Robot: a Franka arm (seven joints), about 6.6 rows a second.
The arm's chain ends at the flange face. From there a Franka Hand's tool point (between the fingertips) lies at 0.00 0.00 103.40 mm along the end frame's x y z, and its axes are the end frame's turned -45 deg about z.
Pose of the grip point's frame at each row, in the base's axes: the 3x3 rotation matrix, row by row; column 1 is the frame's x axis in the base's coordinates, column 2 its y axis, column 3 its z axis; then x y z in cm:
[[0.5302 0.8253 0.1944], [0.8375 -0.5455 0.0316], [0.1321 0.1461 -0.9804]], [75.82 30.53 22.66]
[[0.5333 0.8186 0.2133], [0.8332 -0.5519 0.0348], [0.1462 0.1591 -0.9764]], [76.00 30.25 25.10]
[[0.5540 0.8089 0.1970], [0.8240 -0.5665 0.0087], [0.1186 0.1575 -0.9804]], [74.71 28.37 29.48]
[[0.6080 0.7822 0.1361], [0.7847 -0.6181 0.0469], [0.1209 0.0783 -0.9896]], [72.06 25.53 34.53]
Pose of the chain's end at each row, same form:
[[0.9585 0.2087 0.1944], [0.2065 -0.9779 0.0316], [0.1967 0.0099 -0.9804]], [73.81 30.20 32.80]
[[0.9559 0.2017 0.2133], [0.1989 -0.9794 0.0348], [0.2159 0.0091 -0.9764]], [73.79 29.89 35.20]
[[0.9637 0.1802 0.1970], [0.1821 -0.9832 0.0087], [0.1952 0.0275 -0.9804]], [72.67 28.28 39.62]
[[0.9830 0.1232 0.1361], [0.1178 -0.9919 0.0469], [0.1409 -0.0301 -0.9896]], [70.65 25.05 44.76]

